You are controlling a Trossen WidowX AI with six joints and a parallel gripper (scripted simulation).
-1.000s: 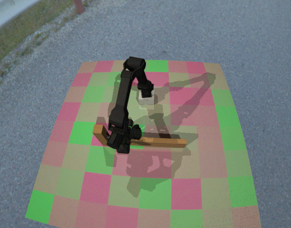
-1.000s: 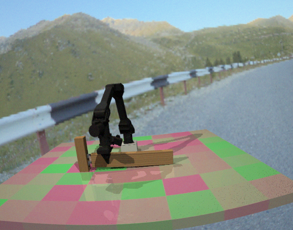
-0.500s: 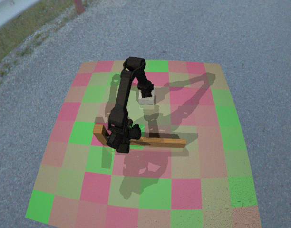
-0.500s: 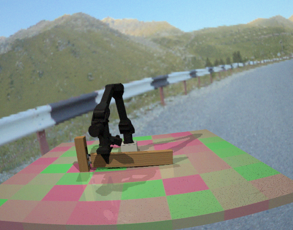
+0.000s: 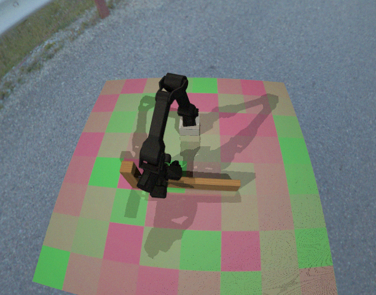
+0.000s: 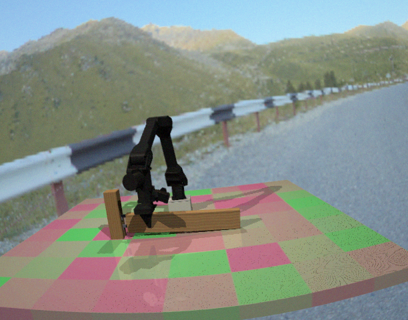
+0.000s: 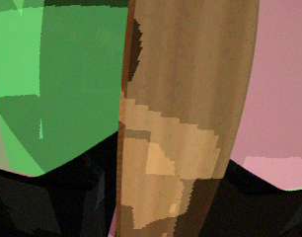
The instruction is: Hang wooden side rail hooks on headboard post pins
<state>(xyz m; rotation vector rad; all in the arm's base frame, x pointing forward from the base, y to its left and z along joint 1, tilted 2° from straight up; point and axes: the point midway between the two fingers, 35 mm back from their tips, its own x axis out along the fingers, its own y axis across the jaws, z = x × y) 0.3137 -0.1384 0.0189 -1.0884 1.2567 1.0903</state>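
The headboard post is 20 mm behind my gripper tip, 130 mm to the right of it and 40 mm above it.
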